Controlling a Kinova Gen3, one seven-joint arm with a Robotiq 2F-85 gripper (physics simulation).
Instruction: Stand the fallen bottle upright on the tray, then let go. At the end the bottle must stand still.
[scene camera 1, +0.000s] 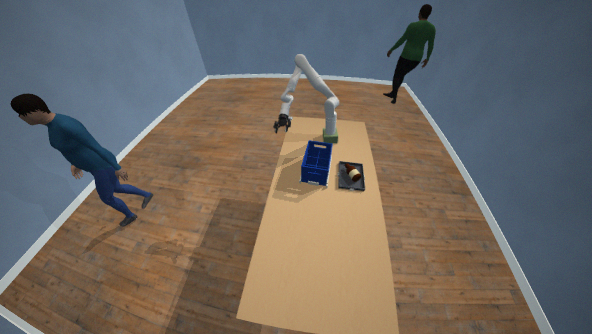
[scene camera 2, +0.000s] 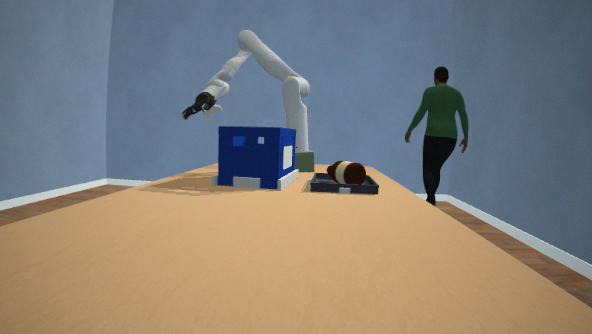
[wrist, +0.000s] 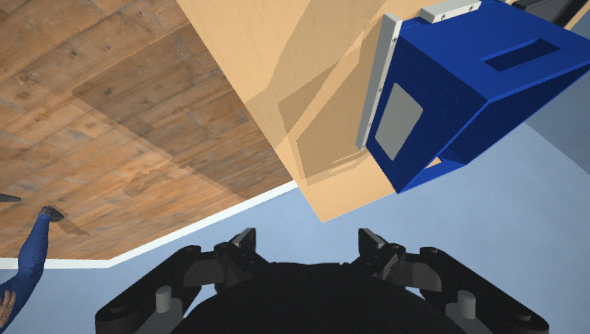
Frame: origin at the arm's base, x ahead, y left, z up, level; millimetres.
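Seen in the pictures: gripper, fingertip midpoint: (scene camera 1: 280, 132) (scene camera 2: 193, 113) (wrist: 306, 239); arm's base at its link origin: (scene camera 1: 330, 132) (scene camera 2: 298, 151).
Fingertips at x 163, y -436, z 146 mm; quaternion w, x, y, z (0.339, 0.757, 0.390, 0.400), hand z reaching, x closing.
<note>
Offsets run from my fingertips to a thing's middle. Level surfaces: height alone.
A brown bottle @(dx +277, dy +522, dz -185 mm) (scene camera 1: 353, 172) (scene camera 2: 347, 172) with a cream label lies on its side on the dark tray @(dx +291, dy +520, dz -215 mm) (scene camera 1: 345, 187) (scene camera 2: 370, 190). In scene camera 1 its neck points to the back left; in scene camera 2 its neck points left and its base right. My gripper (scene camera 1: 281, 130) (scene camera 2: 185, 114) (wrist: 306, 239) is open, with nothing between its fingers. It hangs in the air beyond the table's left edge, higher than the crate and well apart from the bottle. The bottle does not show in the wrist view.
A tall blue crate @(dx +206, dy +261, dz -140 mm) (scene camera 1: 315, 174) (scene camera 2: 248, 159) (wrist: 435, 75) stands on the table @(dz -228 mm) (scene camera 1: 320, 250) (scene camera 2: 300, 250) (wrist: 240, 45) beside the tray, on the gripper's side. The arm's green base (scene camera 1: 330, 136) (scene camera 2: 305, 161) is behind them. Two people (scene camera 1: 87, 150) (scene camera 1: 416, 45) are off the table.
</note>
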